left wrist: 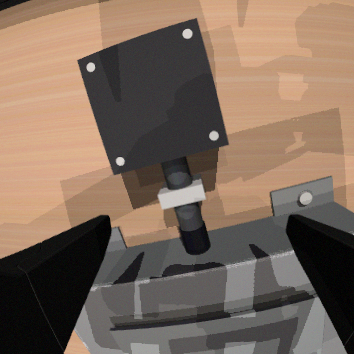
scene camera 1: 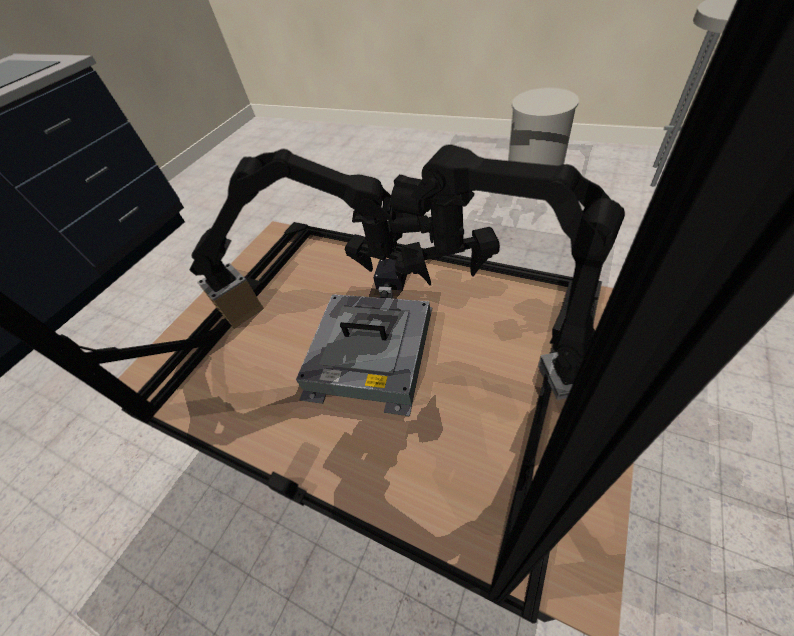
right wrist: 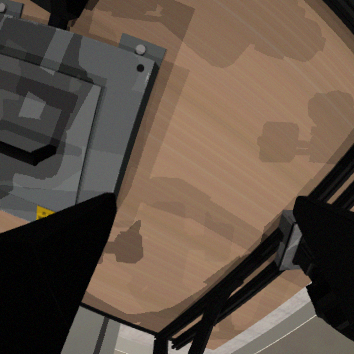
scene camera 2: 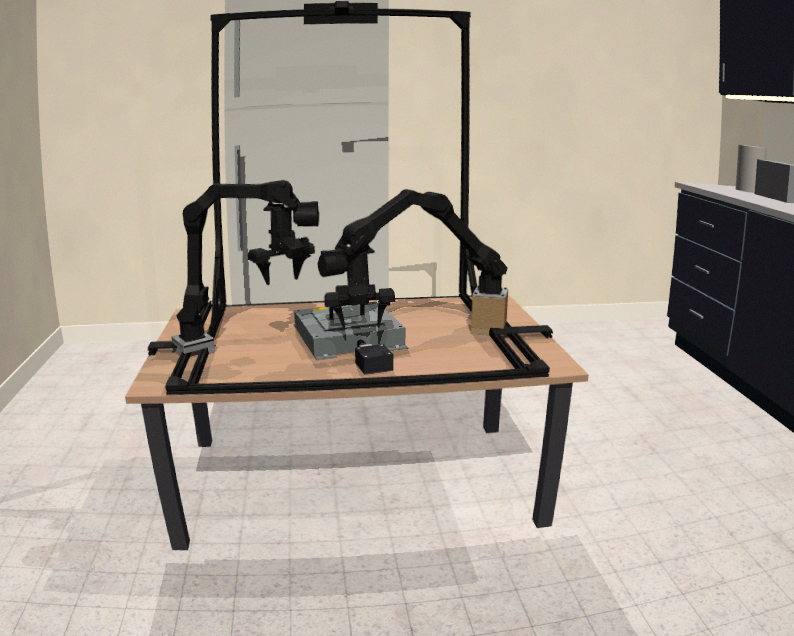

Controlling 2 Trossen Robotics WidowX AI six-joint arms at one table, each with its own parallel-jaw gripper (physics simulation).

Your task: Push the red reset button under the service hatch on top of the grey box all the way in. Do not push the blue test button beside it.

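Observation:
The grey box (scene camera 1: 414, 337) (scene camera 2: 328, 344) (left wrist: 235, 241) (right wrist: 117, 110) sits on the table. Its service hatch (scene camera 1: 363, 357) (right wrist: 82, 150) lies closed on top, with a black handle (scene camera 1: 363, 326) (right wrist: 35, 155). The red and blue buttons do not show. My left gripper (scene camera 2: 362, 339) (left wrist: 199, 223) is open and empty, low over the box's edge facing scene camera 2; in the left wrist view its fingers stand either side of a dark cylindrical plug at the box wall. My right gripper (scene camera 1: 450, 278) (scene camera 2: 282, 280) (right wrist: 206, 203) is open and empty, higher up, beside the box.
A black block (scene camera 1: 387, 271) (scene camera 2: 374, 359) (left wrist: 155, 100) stands close to the box, joined to the plug through a pale collar (left wrist: 182, 194). A yellow label (scene camera 1: 376, 380) (right wrist: 44, 212) marks the box's opposite edge. A wooden block (scene camera 1: 237, 304) (scene camera 2: 489, 312) is under the left arm's base.

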